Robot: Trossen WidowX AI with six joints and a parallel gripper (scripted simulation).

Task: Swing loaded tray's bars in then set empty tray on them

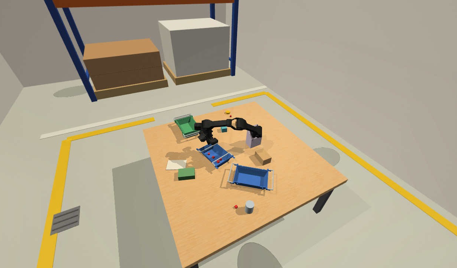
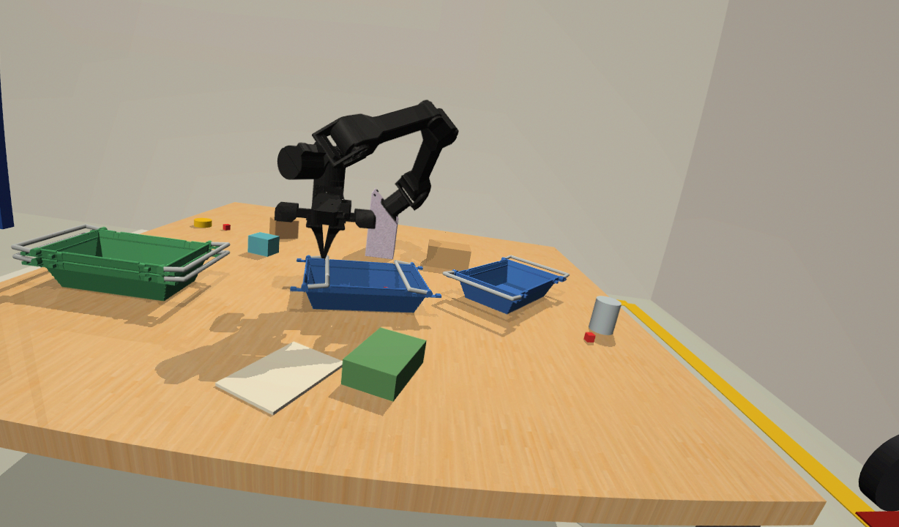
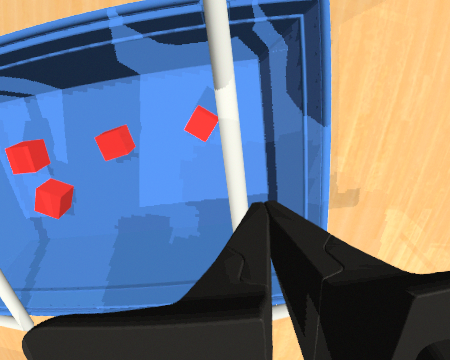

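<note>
The blue tray is 43 cm to the left of my gripper tip, 12 cm behind it and 4 cm below it. From my gripper tip the other things lie so: cream sheet (29 cm ahead, 8 cm below); teal cube (27 cm behind, 19 cm to the right, 6 cm below); green block (26 cm ahead, 14 cm to the left, 7 cm below).
</note>
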